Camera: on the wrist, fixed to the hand. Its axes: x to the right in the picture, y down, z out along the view.
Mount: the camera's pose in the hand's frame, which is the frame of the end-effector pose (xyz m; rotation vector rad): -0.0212 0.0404 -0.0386 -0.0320 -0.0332 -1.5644
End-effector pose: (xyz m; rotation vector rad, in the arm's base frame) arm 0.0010 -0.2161 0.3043 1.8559 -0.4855 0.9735
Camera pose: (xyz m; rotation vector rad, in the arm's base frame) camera -0.0553 -0.2027 0.3192 1.5540 0.8748 -0.1532
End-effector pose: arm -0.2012 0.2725 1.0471 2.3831 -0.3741 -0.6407
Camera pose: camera -0.2027 0.2701 1.1068 2.2162 1.6186 -1.2433
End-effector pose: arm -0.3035 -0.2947 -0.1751 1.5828 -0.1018 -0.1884
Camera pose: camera -0.3151 -0.2538 -0.1331 1.2994 1.1369 -1.3952
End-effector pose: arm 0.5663 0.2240 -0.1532 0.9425 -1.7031 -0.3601
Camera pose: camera 0.5868 0.2738 -0.1273 2.0915 -0.6324 -1.3722
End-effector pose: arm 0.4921 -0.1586 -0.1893 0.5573 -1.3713 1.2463
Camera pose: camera 0.4776 -0.1181 -0.2308 1.2560 -0.5699 -0.0774
